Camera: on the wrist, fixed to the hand. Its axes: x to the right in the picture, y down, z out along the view.
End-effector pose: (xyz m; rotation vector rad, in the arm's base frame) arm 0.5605 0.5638 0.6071 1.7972 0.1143 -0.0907
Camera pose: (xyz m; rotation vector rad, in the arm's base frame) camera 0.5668 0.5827 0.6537 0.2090 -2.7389 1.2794
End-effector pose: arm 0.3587 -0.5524 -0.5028 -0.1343 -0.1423 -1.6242
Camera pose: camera 0.4002 -0.5608 -0.5308 -0.4901 -0.2463 1.4654
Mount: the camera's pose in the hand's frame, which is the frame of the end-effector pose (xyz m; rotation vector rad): 0.0010 0.0416 -0.0290 0.0428 -0.7116 3.0044
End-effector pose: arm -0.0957 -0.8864 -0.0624 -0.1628 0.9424 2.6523
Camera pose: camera -0.1106 -0.9348 -0.0604 -1.1394 -0.0856 -0.4032
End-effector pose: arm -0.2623 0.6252 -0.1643 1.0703 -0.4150 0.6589
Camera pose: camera -0.2896 0.6649 -0.1485 0.2426 1.7440 -1.7380
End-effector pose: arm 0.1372 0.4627 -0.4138 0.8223 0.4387 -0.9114
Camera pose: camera 0.1723 0.4993 -0.4144 0.2986 -1.3584 1.6399
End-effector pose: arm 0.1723 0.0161 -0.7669 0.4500 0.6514 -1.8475
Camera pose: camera 0.2109 0.0221 -0.7993 0.2119 -0.6593 0.9618
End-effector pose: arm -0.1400 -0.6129 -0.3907 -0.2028 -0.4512 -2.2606
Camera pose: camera -0.1096 -0.6502 -0.4066 -0.7952 -0.0671 0.8199
